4 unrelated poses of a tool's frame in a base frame.
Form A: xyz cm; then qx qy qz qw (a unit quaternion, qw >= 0).
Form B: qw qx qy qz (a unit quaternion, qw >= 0); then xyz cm. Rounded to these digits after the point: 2 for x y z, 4 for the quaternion.
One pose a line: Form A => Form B
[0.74 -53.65 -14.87 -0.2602 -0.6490 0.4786 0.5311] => [0.5311 -0.2602 -0.6490 0.4786 0.74 -53.65 -14.87]
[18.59 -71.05 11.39 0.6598 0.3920 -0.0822 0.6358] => [0.6358 0.6598 0.3920 -0.0822 18.59 -71.05 11.39]
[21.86 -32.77 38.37 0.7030 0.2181 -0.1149 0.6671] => [0.6671 0.7030 0.2181 -0.1149 21.86 -32.77 38.37]
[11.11 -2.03 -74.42 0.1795 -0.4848 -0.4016 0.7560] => [0.7560 0.1795 -0.4848 -0.4016 11.11 -2.03 -74.42]
